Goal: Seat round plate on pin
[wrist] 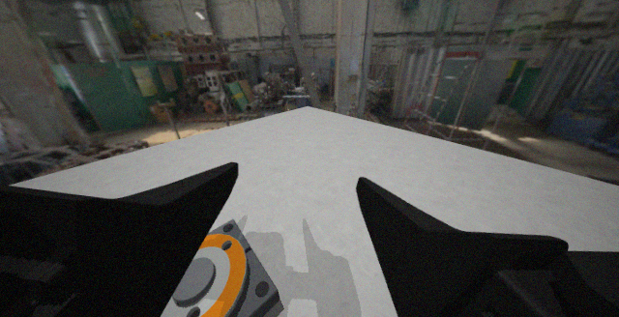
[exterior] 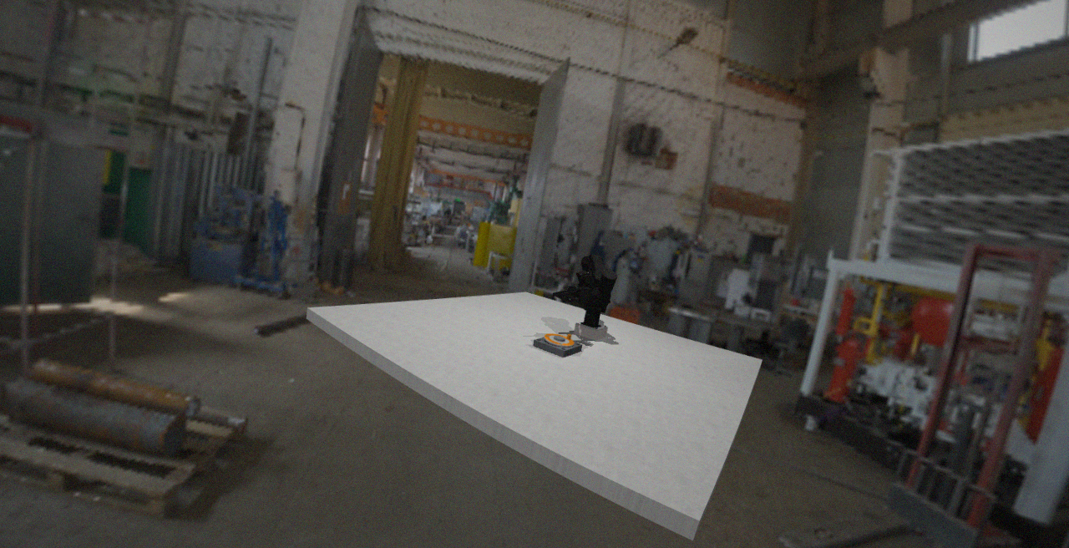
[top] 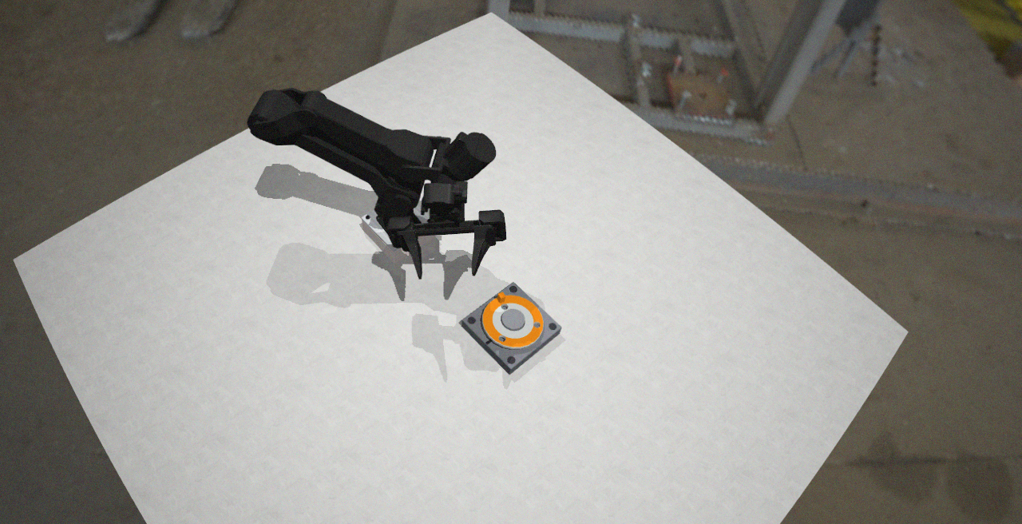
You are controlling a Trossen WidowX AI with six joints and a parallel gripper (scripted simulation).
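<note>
Now: the square grey base 7 cm ahead of my gripper tip, 10 cm to the left of it and 14 cm below it.
</note>
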